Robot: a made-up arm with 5 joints. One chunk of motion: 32 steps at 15 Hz.
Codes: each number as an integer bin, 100 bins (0 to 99) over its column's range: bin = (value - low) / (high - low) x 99, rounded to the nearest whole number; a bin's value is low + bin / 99 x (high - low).
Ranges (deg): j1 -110..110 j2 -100.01..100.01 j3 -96.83..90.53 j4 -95.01..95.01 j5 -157.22..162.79
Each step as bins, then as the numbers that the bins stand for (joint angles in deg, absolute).
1 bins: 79 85 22 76 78
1 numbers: 65.56 71.72 -55.19 50.86 94.91
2 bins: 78 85 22 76 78
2 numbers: 63.33 71.72 -55.19 50.86 94.91
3 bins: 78 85 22 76 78
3 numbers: 63.33 71.72 -55.19 50.86 94.91
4 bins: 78 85 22 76 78
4 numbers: 63.33 71.72 -55.19 50.86 94.91
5 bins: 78 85 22 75 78
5 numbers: 63.33 71.72 -55.19 48.94 94.91
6 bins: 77 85 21 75 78
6 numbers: 61.11 71.72 -57.09 48.94 94.91
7 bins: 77 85 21 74 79
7 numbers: 61.11 71.72 -57.09 47.03 98.14
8 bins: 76 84 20 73 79
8 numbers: 58.89 69.70 -58.98 45.11 98.14
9 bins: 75 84 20 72 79
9 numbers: 56.67 69.70 -58.98 43.19 98.14
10 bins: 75 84 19 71 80
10 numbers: 56.67 69.70 -60.87 41.27 101.37
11 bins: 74 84 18 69 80
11 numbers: 54.44 69.70 -62.76 37.43 101.37
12 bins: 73 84 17 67 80
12 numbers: 52.22 69.70 -64.66 33.59 101.37
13 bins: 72 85 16 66 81
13 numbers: 50.00 71.72 -66.55 31.67 104.61
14 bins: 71 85 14 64 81
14 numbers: 47.78 71.72 -70.33 27.83 104.61
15 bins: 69 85 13 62 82
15 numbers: 43.33 71.72 -72.23 23.99 107.84
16 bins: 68 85 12 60 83
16 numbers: 41.11 71.72 -74.12 20.15 111.07
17 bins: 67 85 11 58 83
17 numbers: 38.89 71.72 -76.01 16.31 111.07
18 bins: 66 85 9 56 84
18 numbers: 36.67 71.72 -79.80 12.48 114.30
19 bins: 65 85 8 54 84
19 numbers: 34.44 71.72 -81.69 8.64 114.30
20 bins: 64 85 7 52 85
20 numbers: 32.22 71.72 -83.58 4.80 117.54
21 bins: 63 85 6 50 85
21 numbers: 30.00 71.72 -85.47 0.96 117.54
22 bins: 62 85 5 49 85
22 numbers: 27.78 71.72 -87.37 -0.96 117.54
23 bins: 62 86 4 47 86
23 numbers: 27.78 73.74 -89.26 -4.80 120.77
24 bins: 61 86 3 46 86
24 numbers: 25.56 73.74 -91.15 -6.72 120.77
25 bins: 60 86 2 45 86
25 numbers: 23.33 73.74 -93.04 -8.64 120.77
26 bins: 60 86 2 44 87
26 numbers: 23.33 73.74 -93.04 -10.56 124.00
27 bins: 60 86 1 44 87
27 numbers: 23.33 73.74 -94.94 -10.56 124.00
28 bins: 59 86 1 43 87
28 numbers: 21.11 73.74 -94.94 -12.48 124.00
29 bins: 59 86 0 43 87
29 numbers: 21.11 73.74 -96.83 -12.48 124.00
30 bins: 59 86 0 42 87
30 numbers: 21.11 73.74 -96.83 -14.40 124.00
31 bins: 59 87 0 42 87
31 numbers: 21.11 75.77 -96.83 -14.40 124.00
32 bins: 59 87 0 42 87
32 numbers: 21.11 75.77 -96.83 -14.40 124.00
